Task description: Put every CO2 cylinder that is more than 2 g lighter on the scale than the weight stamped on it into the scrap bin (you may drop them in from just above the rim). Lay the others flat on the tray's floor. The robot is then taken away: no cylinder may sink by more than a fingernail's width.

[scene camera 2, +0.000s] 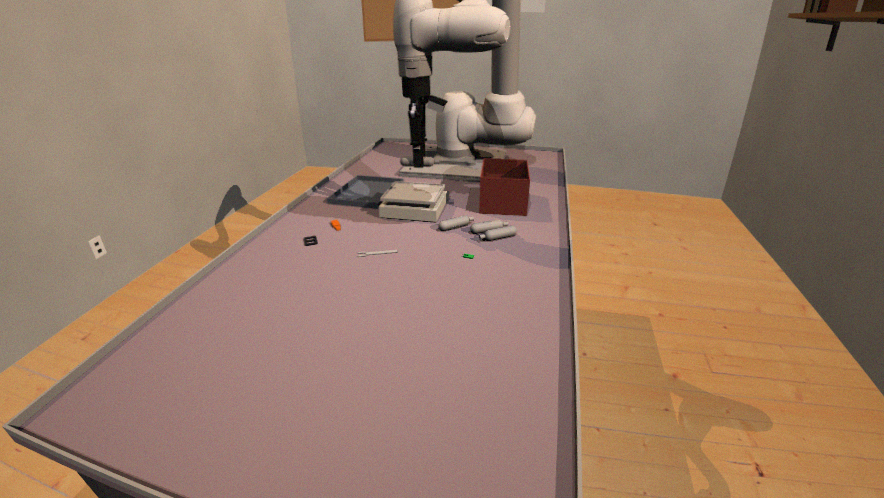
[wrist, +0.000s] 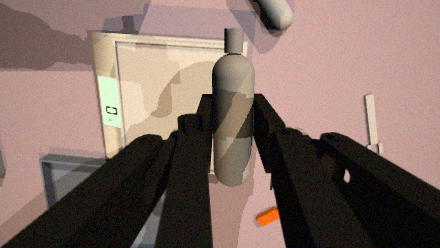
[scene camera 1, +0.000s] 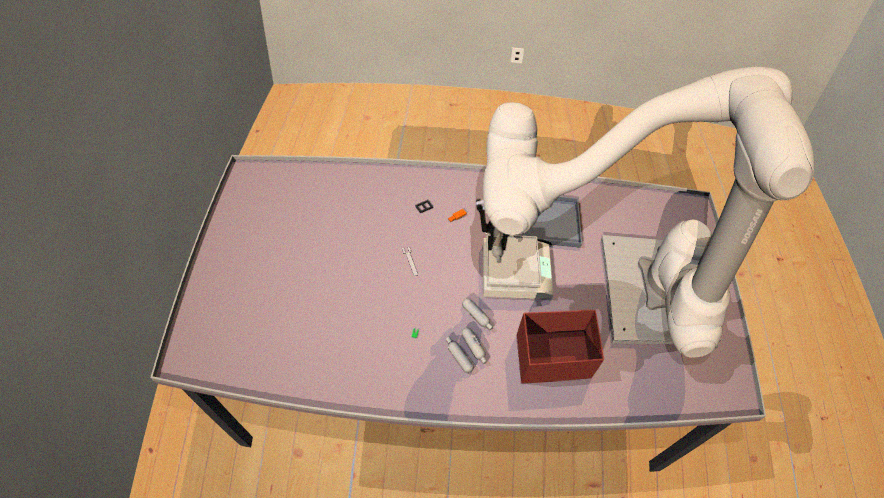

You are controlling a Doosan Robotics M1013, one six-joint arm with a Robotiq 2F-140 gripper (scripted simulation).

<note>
I see my gripper [scene camera 2: 419,165], a red scrap bin [scene camera 1: 568,338], a grey tray [scene camera 1: 561,222] and a scale plate [scene camera 1: 519,266].
The red scrap bin shows as well in scene camera 2 [scene camera 2: 504,190]. The grey tray shows as well in scene camera 2 [scene camera 2: 364,188]. The scale plate shows as well in scene camera 2 [scene camera 2: 429,193] and in the wrist view [wrist: 157,81]. The wrist view does not show the red scrap bin: it is out of frame.
</note>
